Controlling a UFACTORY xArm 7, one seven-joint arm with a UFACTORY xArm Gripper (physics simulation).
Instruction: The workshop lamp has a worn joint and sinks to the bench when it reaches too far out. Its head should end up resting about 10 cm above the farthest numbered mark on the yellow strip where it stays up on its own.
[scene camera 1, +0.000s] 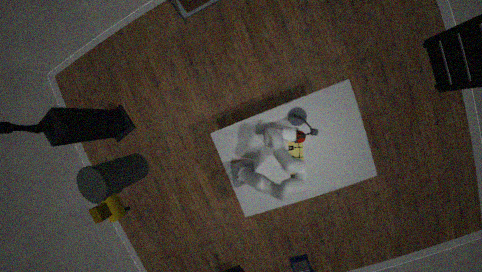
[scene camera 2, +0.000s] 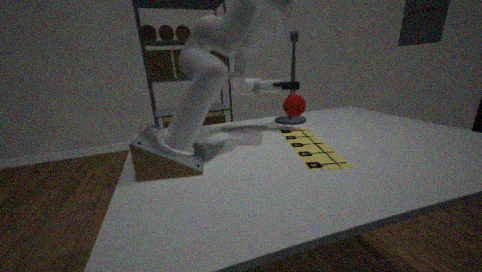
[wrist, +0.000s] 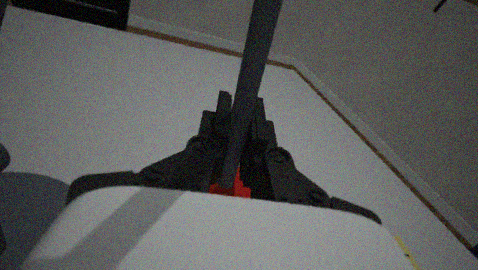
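The lamp's red round head hangs low beside its grey disc base, near the strip's end by the base. A thin grey rod rises from the head to the elbow joint. My gripper is shut on this rod just above the head. The yellow strip lies flat on the bench; its numbers are blurred. In the wrist view, my white housing hides most of the head.
My arm's mounting block stands on the white bench. A shelf rack stands behind the arm. A black cabinet stands away from the bench by the wall.
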